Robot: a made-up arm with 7 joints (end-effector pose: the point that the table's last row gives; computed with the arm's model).
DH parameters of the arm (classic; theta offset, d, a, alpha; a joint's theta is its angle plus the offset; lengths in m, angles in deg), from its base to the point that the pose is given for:
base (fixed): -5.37 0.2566 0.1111 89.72
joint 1: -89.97 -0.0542 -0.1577 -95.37
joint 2: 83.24 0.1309 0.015 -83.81
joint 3: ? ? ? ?
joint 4: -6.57 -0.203 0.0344 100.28
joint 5: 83.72 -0.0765 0.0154 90
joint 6: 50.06 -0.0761 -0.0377 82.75
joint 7: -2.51 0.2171 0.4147 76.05
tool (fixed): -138.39 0.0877 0 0
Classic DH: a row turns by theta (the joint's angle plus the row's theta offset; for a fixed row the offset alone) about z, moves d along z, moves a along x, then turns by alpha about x.
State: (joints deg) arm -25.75 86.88 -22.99 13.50 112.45 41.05 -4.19
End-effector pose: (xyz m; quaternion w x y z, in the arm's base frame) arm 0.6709 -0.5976 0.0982 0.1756 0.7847 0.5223 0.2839
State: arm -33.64 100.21 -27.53 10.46 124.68 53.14 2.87
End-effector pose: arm 0.5930 -0.6079 -0.0261 0.2014 0.8100 0.4674 0.2914
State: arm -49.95 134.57 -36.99 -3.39 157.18 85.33 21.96
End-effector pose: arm 0.1481 -0.4990 -0.1427 0.4098 0.8815 0.1823 0.1475
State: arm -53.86 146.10 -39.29 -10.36 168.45 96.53 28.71
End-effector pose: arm -0.0091 -0.3639 -0.0917 0.4983 0.8639 0.0734 0.0051
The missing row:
joint 3: 5.1 0.2715 0.0946 -107.14
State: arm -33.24 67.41 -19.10 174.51 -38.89 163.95 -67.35
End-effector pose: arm 0.7708 0.1235 0.6626 0.0426 0.3398 -0.6814 -0.6469
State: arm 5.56 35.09 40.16 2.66 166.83 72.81 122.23
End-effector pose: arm 0.6748 0.0296 0.6369 0.0992 0.0555 -0.5810 0.8059
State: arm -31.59 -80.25 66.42 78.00 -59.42 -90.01 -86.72
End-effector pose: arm 0.6032 0.5318 0.5076 0.1653 -0.1808 0.7264 0.6421
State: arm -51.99 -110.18 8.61 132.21 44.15 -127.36 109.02
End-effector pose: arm 0.5660 0.0457 0.1405 0.3694 0.1127 0.3996 0.8314
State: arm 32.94 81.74 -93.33 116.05 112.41 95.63 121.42
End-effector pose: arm 0.2115 -0.3568 0.8774 0.6069 -0.2930 0.5282 0.5165
